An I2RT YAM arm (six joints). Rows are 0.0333 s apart.
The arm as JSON. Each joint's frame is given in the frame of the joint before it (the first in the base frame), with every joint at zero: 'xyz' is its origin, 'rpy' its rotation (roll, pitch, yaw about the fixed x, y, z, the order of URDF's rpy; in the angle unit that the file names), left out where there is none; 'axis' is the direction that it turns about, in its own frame. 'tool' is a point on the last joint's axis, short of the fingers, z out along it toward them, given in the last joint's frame.
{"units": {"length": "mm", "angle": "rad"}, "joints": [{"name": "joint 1", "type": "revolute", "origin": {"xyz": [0.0, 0.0, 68.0]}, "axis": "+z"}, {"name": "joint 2", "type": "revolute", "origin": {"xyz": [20.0, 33.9, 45.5]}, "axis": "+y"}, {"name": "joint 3", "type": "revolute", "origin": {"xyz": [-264.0, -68.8, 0.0]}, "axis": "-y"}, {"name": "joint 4", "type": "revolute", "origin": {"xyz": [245.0, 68.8, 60.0]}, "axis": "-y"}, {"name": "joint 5", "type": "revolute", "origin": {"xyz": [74.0, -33.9, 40.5]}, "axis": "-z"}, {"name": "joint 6", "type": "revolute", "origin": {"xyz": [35.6, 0.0, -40.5]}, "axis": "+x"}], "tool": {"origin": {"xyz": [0.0, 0.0, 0.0], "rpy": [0.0, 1.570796, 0.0]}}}
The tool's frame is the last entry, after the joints.
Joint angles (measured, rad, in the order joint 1, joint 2, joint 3, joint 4, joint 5, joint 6), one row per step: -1.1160 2.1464 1.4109 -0.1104 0.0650 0.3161; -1.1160 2.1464 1.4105 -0.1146 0.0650 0.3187; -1.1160 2.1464 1.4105 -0.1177 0.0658 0.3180; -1.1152 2.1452 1.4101 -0.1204 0.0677 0.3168; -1.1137 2.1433 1.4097 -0.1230 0.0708 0.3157; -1.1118 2.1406 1.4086 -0.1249 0.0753 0.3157; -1.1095 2.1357 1.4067 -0.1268 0.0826 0.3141; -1.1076 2.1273 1.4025 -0.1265 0.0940 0.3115; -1.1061 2.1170 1.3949 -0.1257 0.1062 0.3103; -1.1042 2.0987 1.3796 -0.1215 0.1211 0.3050
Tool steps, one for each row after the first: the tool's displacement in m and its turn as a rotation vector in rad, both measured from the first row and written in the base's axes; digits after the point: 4 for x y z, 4 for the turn. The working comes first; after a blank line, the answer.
Tool pose at each row, in the base's axes (x y z in m, rotation vector in rad; the steps are taken from these numbers as rounded here): 0.1992 -0.4127 0.1331 1.6395 1.8380 -0.4374; 0.1990 -0.4123 0.1327 1.6446 1.8393 -0.4346; 0.1989 -0.4121 0.1324 1.6464 1.8421 -0.4346; 0.1990 -0.4117 0.1327 1.6466 1.8450 -0.4363; 0.1994 -0.4111 0.1332 1.6464 1.8474 -0.4394; 0.1998 -0.4104 0.1339 1.6468 1.8483 -0.4438; 0.2003 -0.4095 0.1354 1.6459 1.8494 -0.4524; 0.2002 -0.4083 0.1378 1.6444 1.8477 -0.4678; 0.1997 -0.4067 0.1401 1.6454 1.8450 -0.4832; 0.1985 -0.4036 0.1439 1.6416 1.8427 -0.5047

-0.0002 0.0004 -0.0004 0.0048 0.0005 -0.0019; -0.0003 0.0006 -0.0007 0.0072 0.0027 -0.0020; -0.0002 0.0010 -0.0004 0.0079 0.0056 -0.0015; 0.0002 0.0016 0.0001 0.0076 0.0089 -0.0013; 0.0006 0.0023 0.0008 0.0064 0.0121 -0.0023; 0.0011 0.0032 0.0023 0.0026 0.0175 -0.0036; 0.0010 0.0044 0.0047 -0.0058 0.0248 -0.0074; 0.0005 0.0060 0.0070 -0.0132 0.0322 -0.0130; -0.0007 0.0091 0.0108 -0.0257 0.0423 -0.0172
